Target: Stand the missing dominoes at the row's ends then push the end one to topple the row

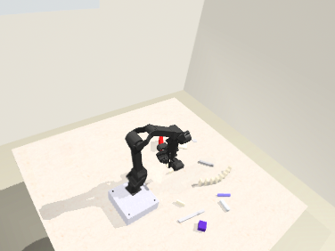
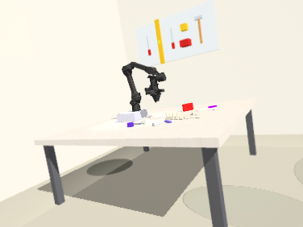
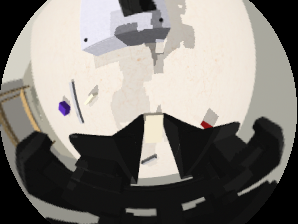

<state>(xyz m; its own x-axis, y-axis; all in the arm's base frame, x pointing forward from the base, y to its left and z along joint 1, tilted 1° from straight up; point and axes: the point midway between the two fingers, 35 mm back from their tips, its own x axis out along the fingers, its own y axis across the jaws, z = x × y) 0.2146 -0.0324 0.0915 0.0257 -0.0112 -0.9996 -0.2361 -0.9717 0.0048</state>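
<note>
My gripper tip is now 220 mm to the right of the red block, 190 mm short of it and 90 mm above it. Also, from my gripper tip: flat cream block: 310 mm ahead, 130 mm to the left, 110 mm below; then purple cube: 340 mm to the right, 100 mm below, 70 mm behind; then grey bar: 260 mm to the right, 110 mm below, 60 mm behind.
</note>
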